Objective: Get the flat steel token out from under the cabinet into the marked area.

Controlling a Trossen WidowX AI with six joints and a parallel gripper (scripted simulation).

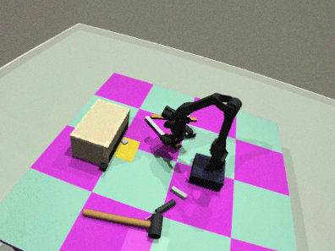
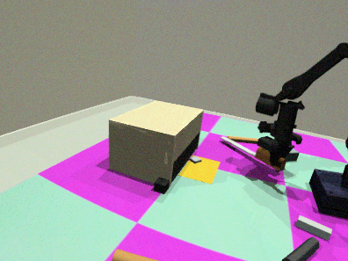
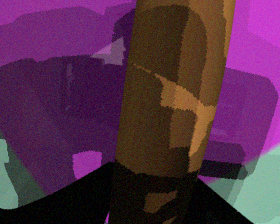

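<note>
The grey block is 5 cm behind my gripper tip, 16 cm to the right of it and 1 cm below it. The rest, counted from my gripper tip: grey bar (10 cm behind, 26 cm to the left, 2 cm below); then wooden stick (6 cm ahead, 25 cm to the right, 2 cm below); then grey steel token (26 cm ahead, 7 cm to the left, 2 cm below).
</note>
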